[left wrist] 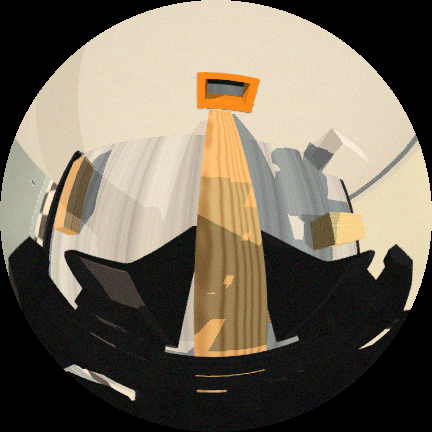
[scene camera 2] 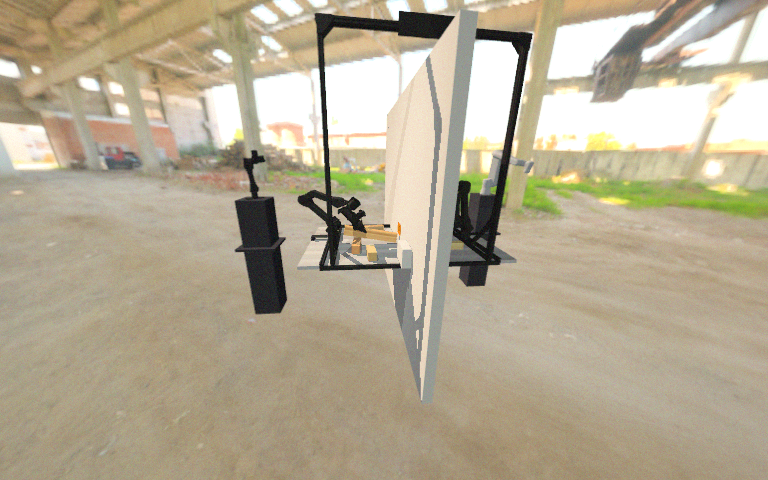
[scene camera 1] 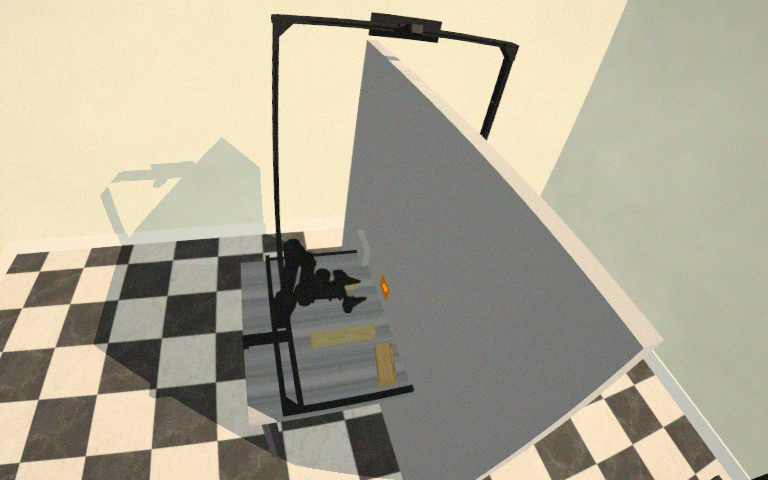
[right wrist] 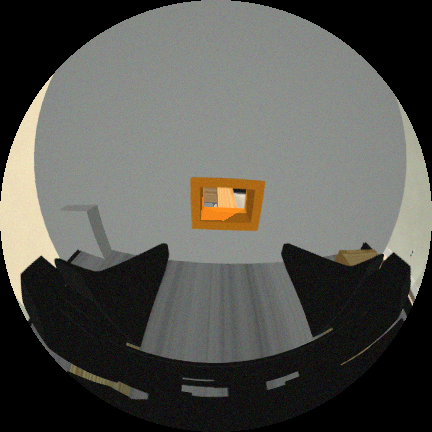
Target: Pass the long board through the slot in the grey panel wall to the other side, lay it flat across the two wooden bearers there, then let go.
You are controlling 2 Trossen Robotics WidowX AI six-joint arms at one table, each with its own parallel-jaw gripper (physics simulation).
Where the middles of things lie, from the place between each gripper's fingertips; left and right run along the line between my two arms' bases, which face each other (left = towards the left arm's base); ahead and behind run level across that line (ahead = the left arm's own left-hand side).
Labels:
I see the orange-framed slot (right wrist: 202, 217) 110 mm to the left of my right hand.
My left gripper is now 240 mm to the left of the orange-framed slot and 20 mm below it.

